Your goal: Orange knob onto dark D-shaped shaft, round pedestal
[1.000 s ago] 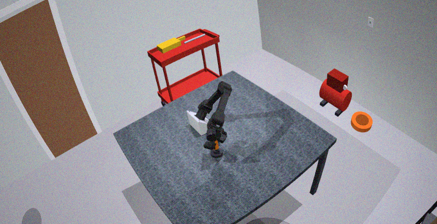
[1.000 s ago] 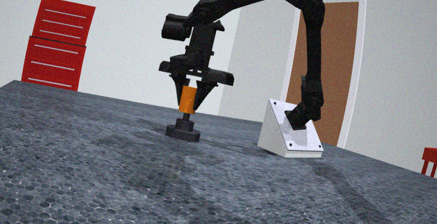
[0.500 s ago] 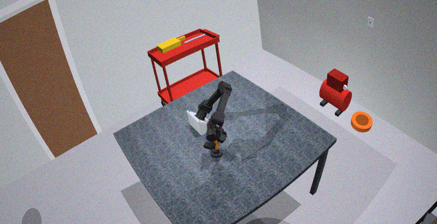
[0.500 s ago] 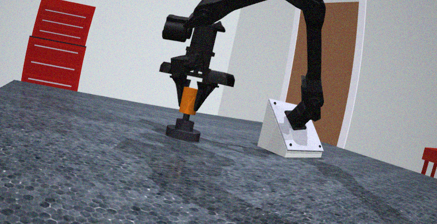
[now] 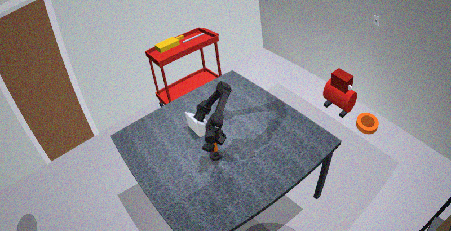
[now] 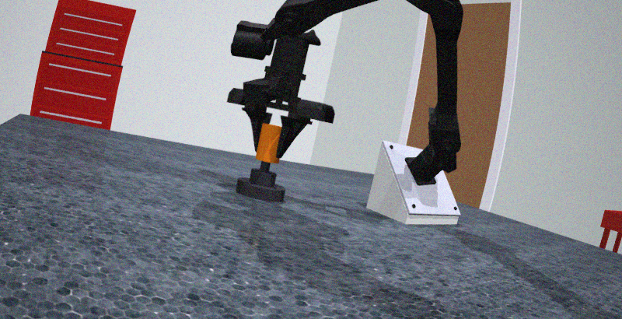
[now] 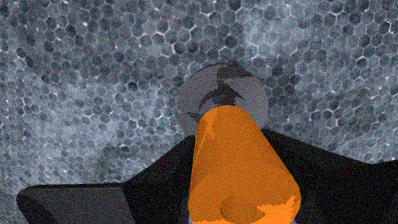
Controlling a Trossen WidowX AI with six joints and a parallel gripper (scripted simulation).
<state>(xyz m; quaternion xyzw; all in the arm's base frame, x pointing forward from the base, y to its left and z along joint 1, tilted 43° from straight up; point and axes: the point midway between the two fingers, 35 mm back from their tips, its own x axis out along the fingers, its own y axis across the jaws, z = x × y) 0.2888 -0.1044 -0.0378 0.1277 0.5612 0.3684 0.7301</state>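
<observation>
Right now the orange knob is 20 mm above my gripper tip. Round my gripper tip: pedestal 40 mm below.
</observation>
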